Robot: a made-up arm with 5 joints. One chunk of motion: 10 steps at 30 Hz.
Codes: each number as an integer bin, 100 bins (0 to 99) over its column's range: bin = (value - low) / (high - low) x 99, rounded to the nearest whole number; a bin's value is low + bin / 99 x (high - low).
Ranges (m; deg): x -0.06..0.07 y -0.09..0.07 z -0.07..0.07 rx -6..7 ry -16..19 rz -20..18
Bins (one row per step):
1: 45 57 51 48 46 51
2: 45 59 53 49 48 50
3: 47 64 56 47 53 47
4: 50 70 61 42 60 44
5: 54 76 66 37 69 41
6: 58 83 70 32 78 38
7: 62 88 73 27 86 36
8: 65 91 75 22 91 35
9: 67 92 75 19 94 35
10: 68 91 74 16 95 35
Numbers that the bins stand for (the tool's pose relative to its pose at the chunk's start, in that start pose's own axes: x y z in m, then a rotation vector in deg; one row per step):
1: -0.0009 0.0021 0.0021 0.30 0.26 -0.42
2: -0.0009 0.0054 0.0049 0.43 0.97 -0.81
3: 0.0017 0.0134 0.0092 0.17 2.74 -1.96
4: 0.0057 0.0231 0.0163 -0.48 5.21 -3.11
5: 0.0109 0.0328 0.0233 -1.14 8.39 -4.26
6: 0.0162 0.0441 0.0290 -1.80 11.58 -5.41
7: 0.0214 0.0522 0.0332 -2.45 14.40 -6.18
8: 0.0254 0.0571 0.0361 -3.11 16.17 -6.57
9: 0.0280 0.0587 0.0361 -3.51 17.23 -6.57
10: 0.0293 0.0571 0.0346 -3.90 17.59 -6.57

